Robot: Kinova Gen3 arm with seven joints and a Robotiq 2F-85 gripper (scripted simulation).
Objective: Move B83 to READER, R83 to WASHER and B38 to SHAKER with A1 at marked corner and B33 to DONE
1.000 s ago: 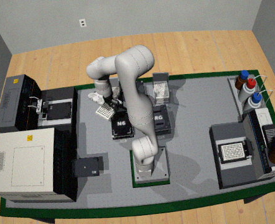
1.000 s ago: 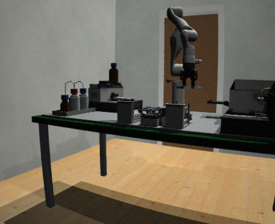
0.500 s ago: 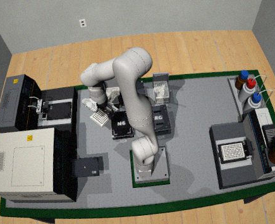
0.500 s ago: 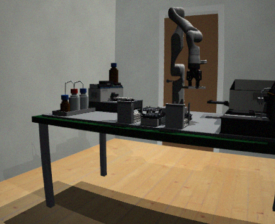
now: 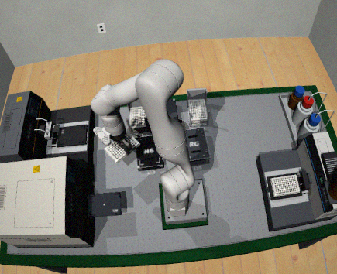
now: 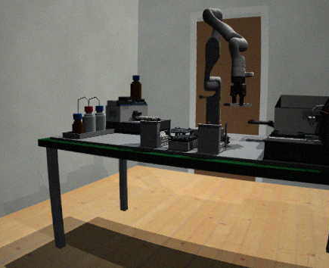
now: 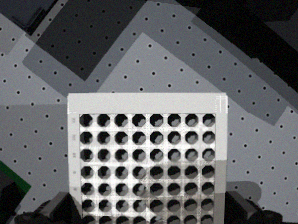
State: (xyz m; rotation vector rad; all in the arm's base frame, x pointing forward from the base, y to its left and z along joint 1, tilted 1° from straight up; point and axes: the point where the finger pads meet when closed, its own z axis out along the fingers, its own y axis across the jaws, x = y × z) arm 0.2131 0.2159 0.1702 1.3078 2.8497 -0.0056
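Right now my hand is 220 mm past the dark reader tray, 90 mm to the right of it and 110 mm above it. Also, from my hand: N6 nest (70 mm ahead, 90 mm to the right, 190 mm below); then regrip nest (80 mm ahead, 300 mm to the right, 160 mm below); then washer tray (140 mm ahead, 280 mm to the left, 130 mm below).
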